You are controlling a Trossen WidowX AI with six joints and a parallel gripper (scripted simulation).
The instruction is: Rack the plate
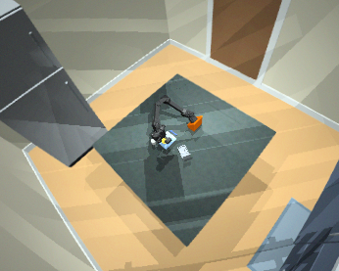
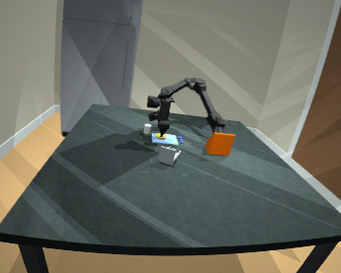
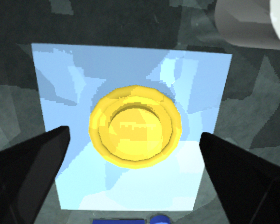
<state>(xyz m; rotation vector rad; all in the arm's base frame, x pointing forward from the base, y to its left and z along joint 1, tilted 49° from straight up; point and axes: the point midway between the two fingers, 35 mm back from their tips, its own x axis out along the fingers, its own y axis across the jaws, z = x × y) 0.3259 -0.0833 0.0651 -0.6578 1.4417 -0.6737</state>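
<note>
My gripper tip is now 1 cm above the yellow plate. The rest, counted from my gripper tip: dish rack 22 cm to the left, 4 cm behind, 1 cm below; white cup 8 cm ahead, 7 cm to the right, 1 cm below; light blue mat 3 cm below, 3 cm behind.
</note>
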